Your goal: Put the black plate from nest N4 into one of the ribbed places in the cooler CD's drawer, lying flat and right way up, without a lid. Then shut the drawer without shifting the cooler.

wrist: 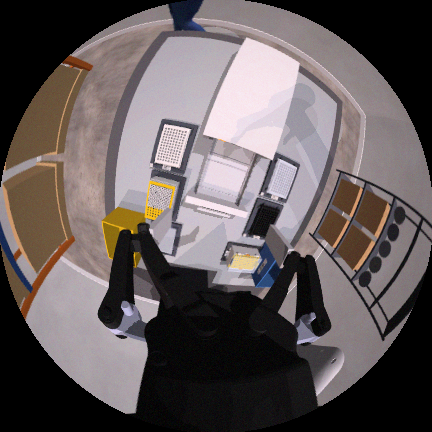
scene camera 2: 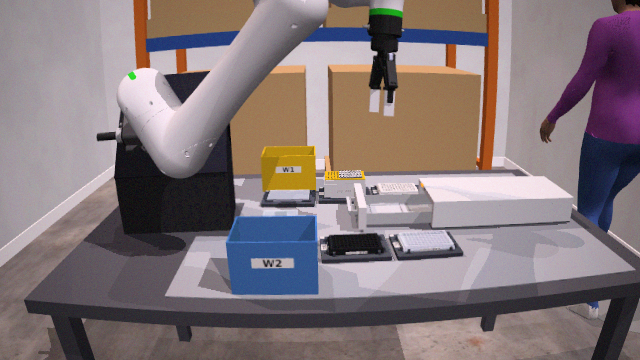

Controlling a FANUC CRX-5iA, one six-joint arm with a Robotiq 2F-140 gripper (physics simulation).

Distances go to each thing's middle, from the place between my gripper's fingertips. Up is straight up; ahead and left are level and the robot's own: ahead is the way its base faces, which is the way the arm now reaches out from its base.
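Labels:
My hand, from black plate (scene camera 2: 345, 244): 22 cm to the left, 12 cm past, 27 cm above. From my hand: drawer (scene camera 2: 395, 208), 5 cm ahead, 4 cm to the right, 25 cm below; yellow-topped rack (scene camera 2: 337, 184), 15 cm to the left, 7 cm behind, 25 cm below; white plate (wrist: 173, 139), 14 cm to the left, 10 cm ahead, 27 cm below.

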